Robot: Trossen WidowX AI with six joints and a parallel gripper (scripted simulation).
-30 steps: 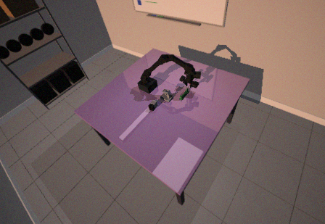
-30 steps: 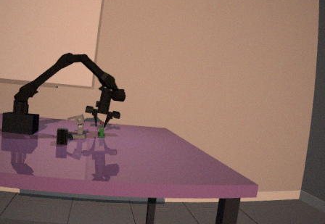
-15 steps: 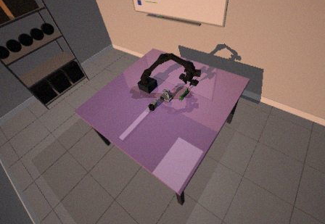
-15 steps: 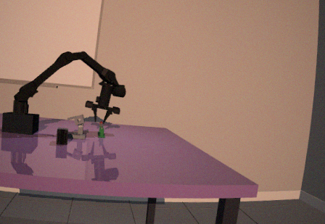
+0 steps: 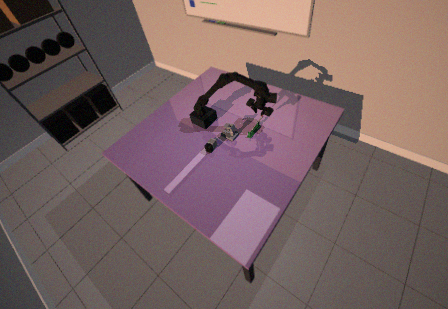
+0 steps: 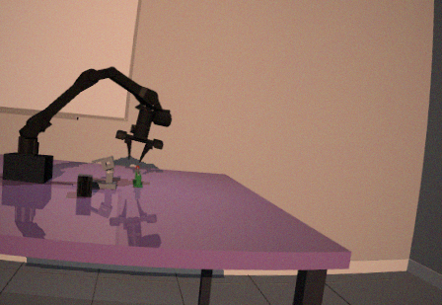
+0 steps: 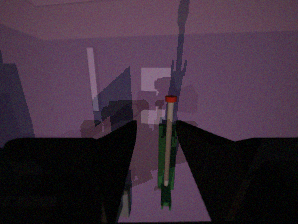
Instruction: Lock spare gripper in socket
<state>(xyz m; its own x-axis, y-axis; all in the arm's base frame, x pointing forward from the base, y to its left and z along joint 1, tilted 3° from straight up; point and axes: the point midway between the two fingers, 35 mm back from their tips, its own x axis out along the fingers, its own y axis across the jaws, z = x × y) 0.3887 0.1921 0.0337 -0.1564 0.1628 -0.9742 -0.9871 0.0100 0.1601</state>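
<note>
The green rest lies 2 cm ahead of my gripper tip, 10 cm to the right of it and 5 cm below it. Round my gripper tip: spare gripper 16 cm behind, 36 cm to the right, 5 cm below; then grey mount 11 cm behind, 21 cm to the right, 3 cm below.
</note>
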